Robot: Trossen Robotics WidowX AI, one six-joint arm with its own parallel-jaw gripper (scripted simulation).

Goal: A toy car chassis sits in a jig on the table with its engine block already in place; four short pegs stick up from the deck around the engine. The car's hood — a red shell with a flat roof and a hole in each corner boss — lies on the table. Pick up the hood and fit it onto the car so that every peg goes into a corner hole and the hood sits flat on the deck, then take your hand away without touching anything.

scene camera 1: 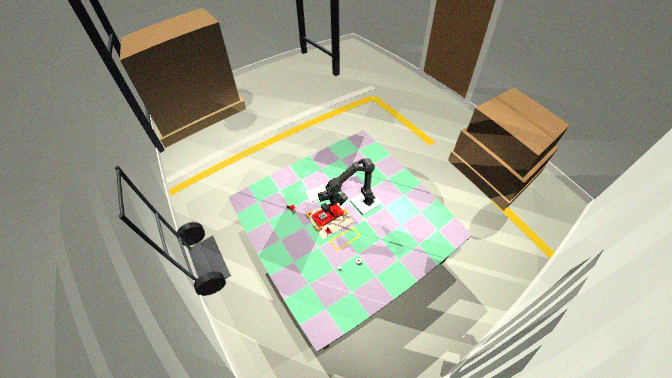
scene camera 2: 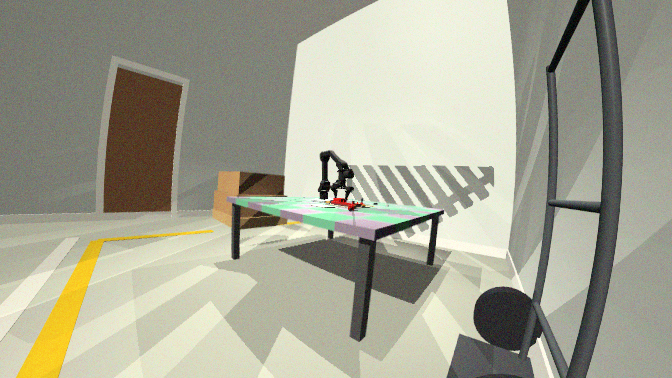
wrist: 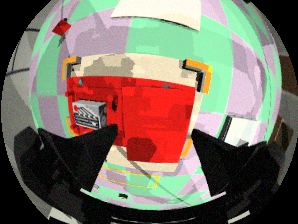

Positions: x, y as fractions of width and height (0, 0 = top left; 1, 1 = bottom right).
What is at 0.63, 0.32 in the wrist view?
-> A jig.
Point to a grey engine block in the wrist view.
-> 0.31, 0.51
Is my gripper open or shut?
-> Open.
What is my gripper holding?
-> Nothing.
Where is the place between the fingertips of my gripper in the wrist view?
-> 0.52, 0.58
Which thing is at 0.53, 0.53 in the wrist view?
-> A red hood.
